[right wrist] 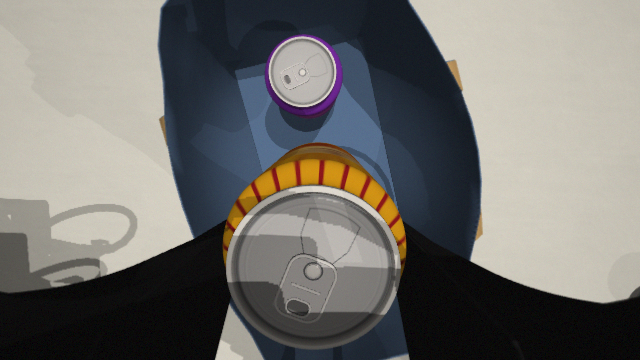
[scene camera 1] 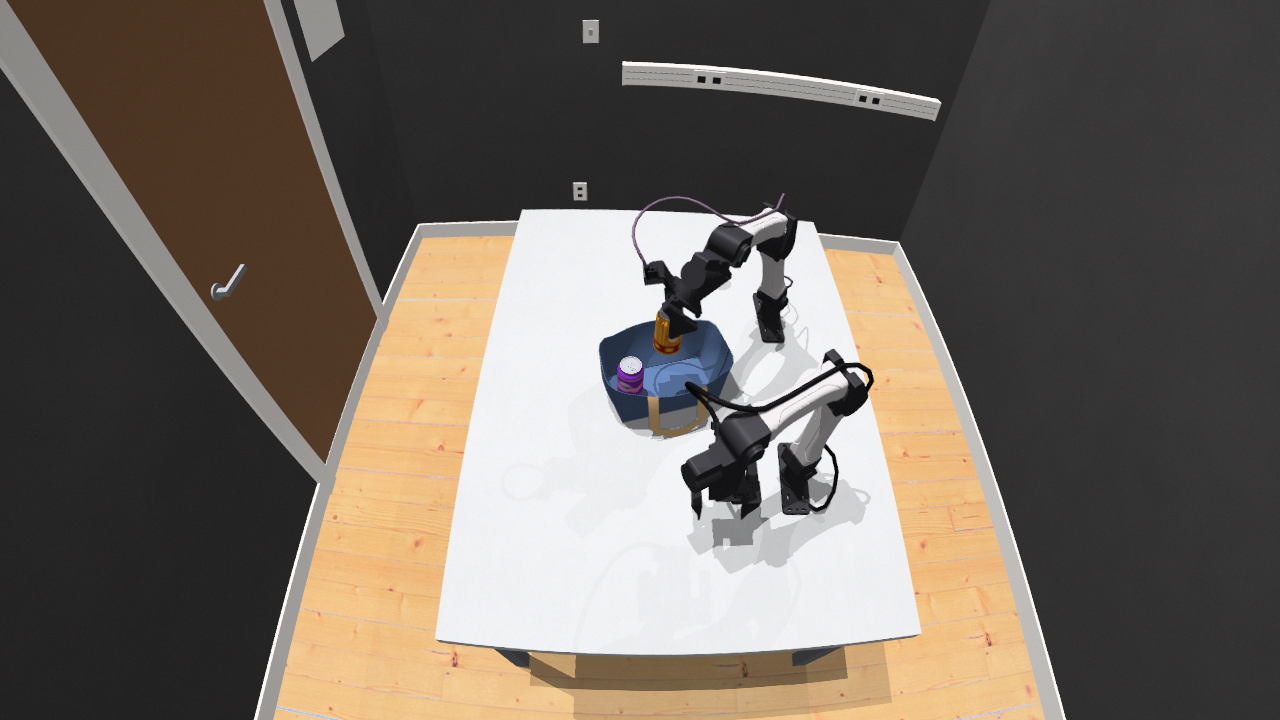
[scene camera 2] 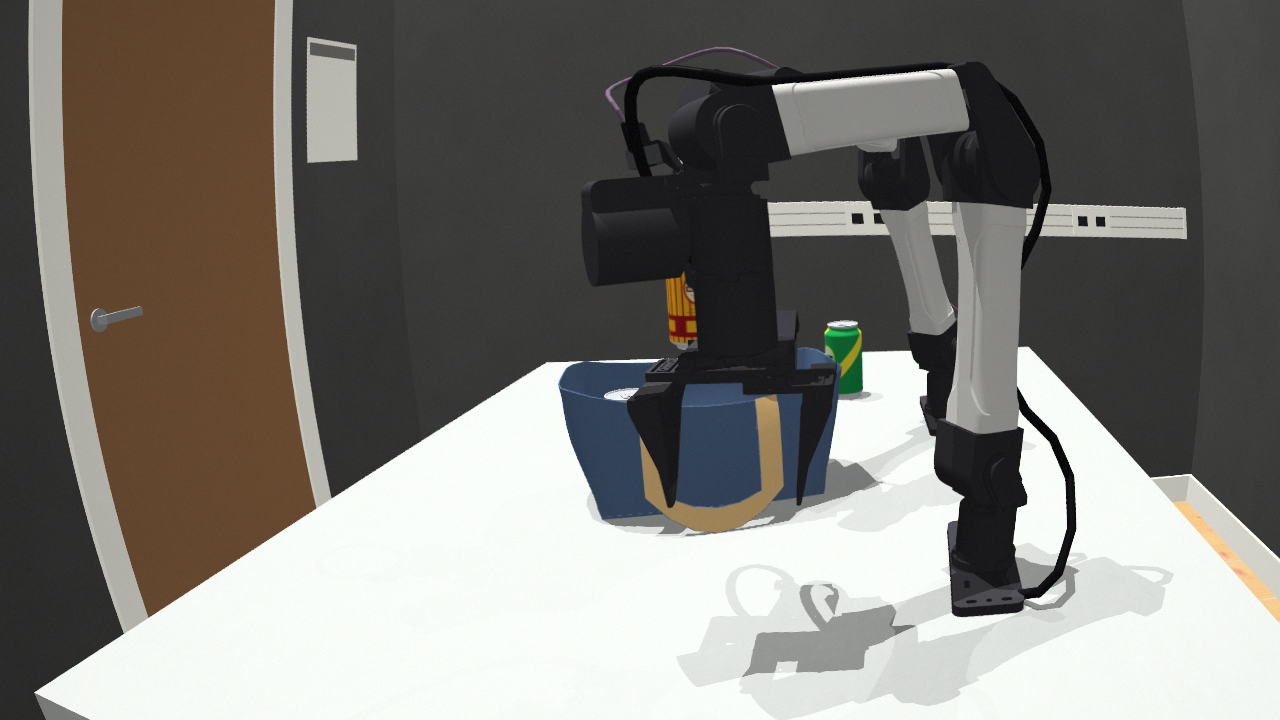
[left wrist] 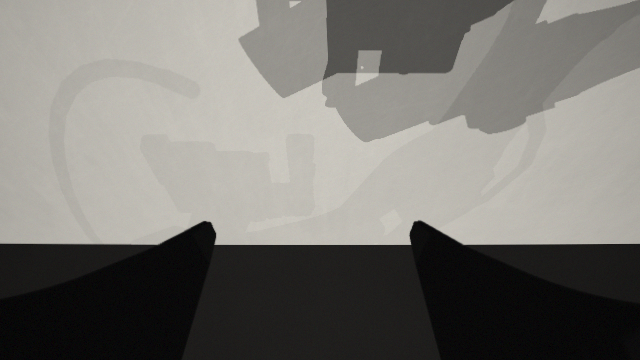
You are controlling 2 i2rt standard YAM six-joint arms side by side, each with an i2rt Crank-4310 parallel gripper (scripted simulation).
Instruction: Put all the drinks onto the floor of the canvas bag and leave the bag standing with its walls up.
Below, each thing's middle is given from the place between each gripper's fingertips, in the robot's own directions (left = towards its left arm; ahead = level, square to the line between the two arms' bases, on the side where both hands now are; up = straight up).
The orange can (scene camera 2: pixel 681 308) lies 2 cm below my right hand. Also, from my right hand: green can (scene camera 2: pixel 843 340): 15 cm behind, 44 cm to the right, 19 cm below.
Now: left hand (scene camera 2: pixel 735 505) 43 cm to the left of the orange can, 11 cm short of it and 9 cm below it. From my left hand the other things lie so: green can (87 cm to the right, 9 cm below, 5 cm behind).
